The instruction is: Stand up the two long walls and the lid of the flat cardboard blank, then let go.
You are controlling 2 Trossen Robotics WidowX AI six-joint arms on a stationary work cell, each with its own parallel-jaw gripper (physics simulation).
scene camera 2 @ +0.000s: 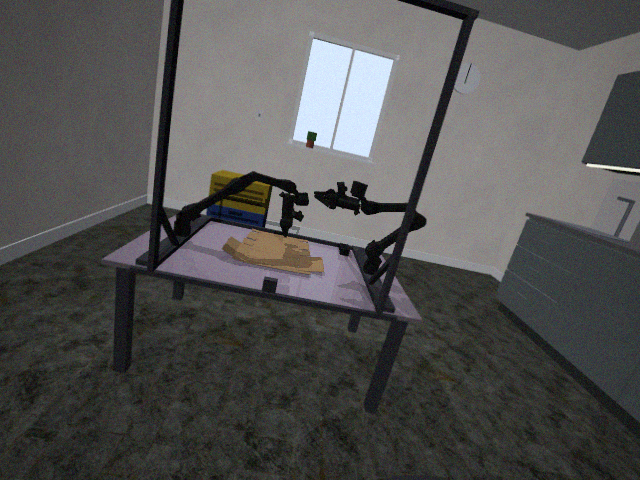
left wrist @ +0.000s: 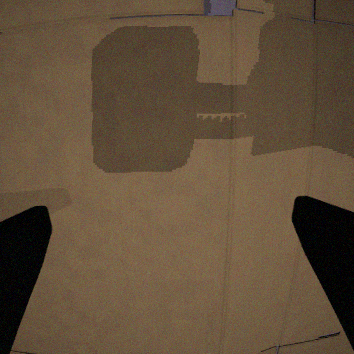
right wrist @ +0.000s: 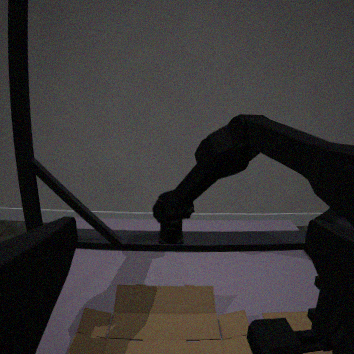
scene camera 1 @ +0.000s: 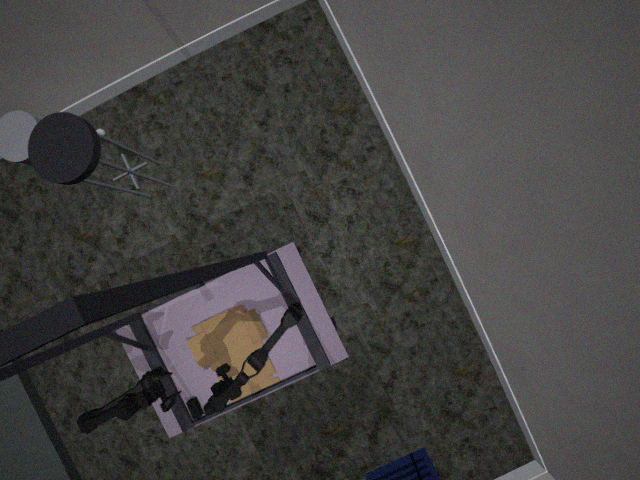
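Seen in the pictures: left gripper, between the fingertips: (scene camera 2: pixel 286 234) (left wrist: pixel 172 213) (scene camera 1: pixel 233 373); right gripper, between the fingertips: (scene camera 2: pixel 314 194) (right wrist: pixel 194 231) (scene camera 1: pixel 176 382); left arm's base, origin of its link: (scene camera 2: pixel 181 234) (right wrist: pixel 170 237) (scene camera 1: pixel 295 308); right arm's base, origin of its link: (scene camera 2: pixel 370 272).
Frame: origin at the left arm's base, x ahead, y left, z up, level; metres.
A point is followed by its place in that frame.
Observation:
The flat cardboard blank (scene camera 1: pixel 252 338) @[y 0.054, x 0.317, z -0.017 m] (scene camera 2: pixel 268 248) @[y 0.091, x 0.404, z -0.016 m] (left wrist: pixel 145 260) @[y 0.186, x 0.422, z -0.009 m] (right wrist: pixel 185 325) @[y 0.025, x 0.294, z -0.015 m] lies on the table with its long walls and lid folded down; arm shadows fall across it. Creases and cut slots show in the left wrist view. My left gripper (scene camera 2: pixel 285 232) @[y 0.171, x 0.476, z 0.048 m] (left wrist: pixel 172 213) @[y 0.171, x 0.476, z 0.048 m] is open and empty, pointing down close over the blank toward its back edge in scene camera 2. My right gripper (scene camera 1: pixel 174 384) @[y 0.001, x 0.563, z 0.315 m] (scene camera 2: pixel 316 195) @[y 0.001, x 0.563, z 0.315 m] (right wrist: pixel 194 231) @[y 0.001, x 0.563, z 0.315 m] is open and empty, raised high and pointing sideways at the right. Whether the left fingertips touch the cardboard cannot be told.
The pale table (scene camera 1: pixel 315 304) @[y 0.031, x -0.111, z -0.019 m] (scene camera 2: pixel 191 263) @[y -0.250, x 0.134, z -0.019 m] carries a dark frame with upright posts (scene camera 2: pixel 434 149) @[y -0.381, x 0.895, z 0.606 m]. Small black blocks stand at its front edge (scene camera 2: pixel 269 284) @[y -0.381, x 0.456, z 0.020 m] and back edge (scene camera 2: pixel 344 249) @[y 0.234, x 0.807, z 0.015 m]. The left arm reaches across the right wrist view. Yellow and blue crates (scene camera 2: pixel 240 188) stand behind the table.

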